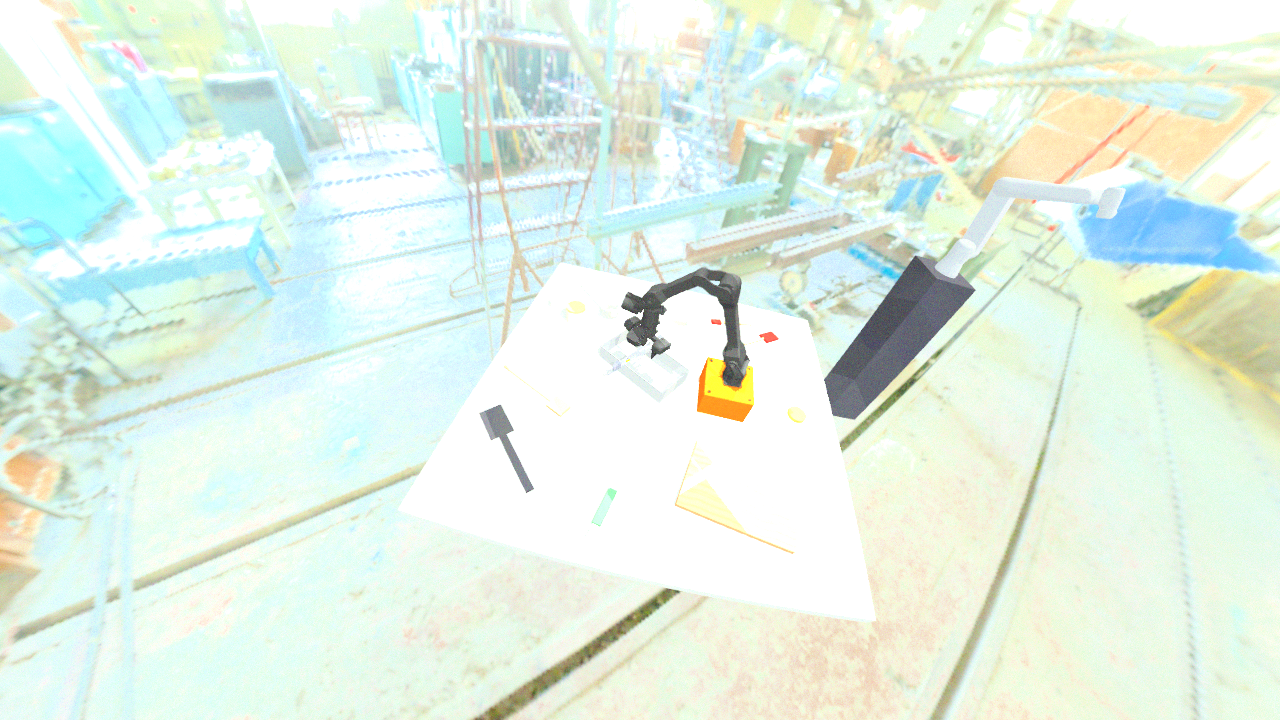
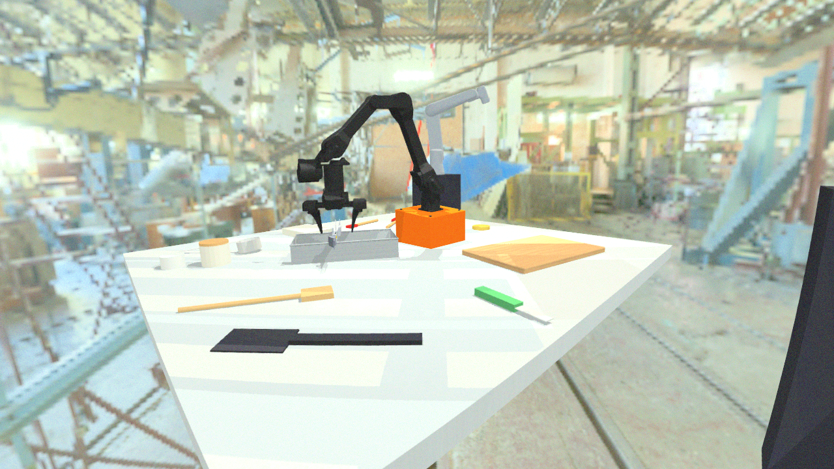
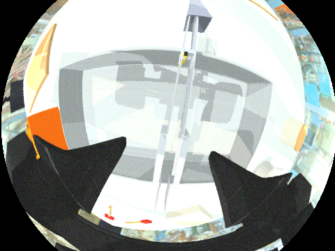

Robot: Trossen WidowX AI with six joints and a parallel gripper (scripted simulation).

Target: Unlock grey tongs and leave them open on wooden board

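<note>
My gripper tip is now 10 mm past the grey roasting tin, 20 mm to the right of it and 40 mm above it. Also, from my gripper tip: wooden board 370 mm behind, 460 mm to the left, 60 mm below; green-handled tool 40 mm ahead, 620 mm to the left, 60 mm below; black spatula 360 mm ahead, 440 mm to the left, 60 mm below.
</note>
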